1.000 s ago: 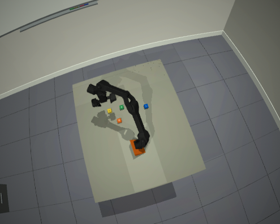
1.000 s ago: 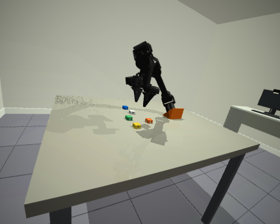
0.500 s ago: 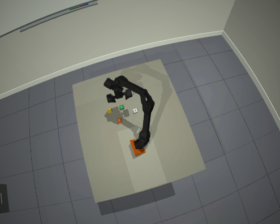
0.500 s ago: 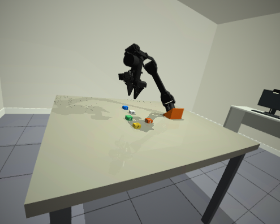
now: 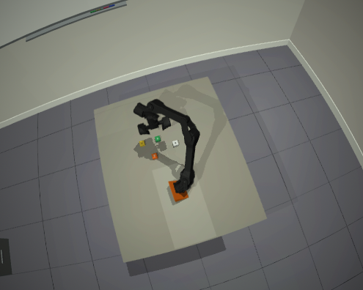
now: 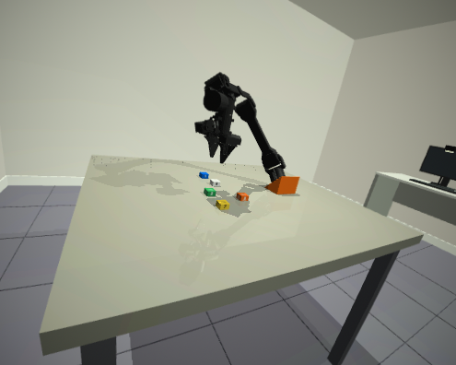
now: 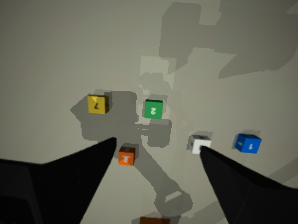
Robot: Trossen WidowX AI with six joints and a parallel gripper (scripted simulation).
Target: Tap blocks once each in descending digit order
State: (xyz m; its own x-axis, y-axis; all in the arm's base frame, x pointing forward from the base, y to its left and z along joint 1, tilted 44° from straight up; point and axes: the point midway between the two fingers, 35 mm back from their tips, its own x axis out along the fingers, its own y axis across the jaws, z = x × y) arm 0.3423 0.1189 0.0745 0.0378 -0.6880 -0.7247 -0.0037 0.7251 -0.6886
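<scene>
Now: gripper tip 120 mm above the orange block, 100 mm past it and 50 mm to the right of it. From my gripper tip the other things lie so: green block (120 mm below, 10 mm to the left, 10 mm ahead); white block (120 mm below, 100 mm to the right, 60 mm behind); yellow block (120 mm below, 110 mm to the left, 10 mm ahead).
</scene>
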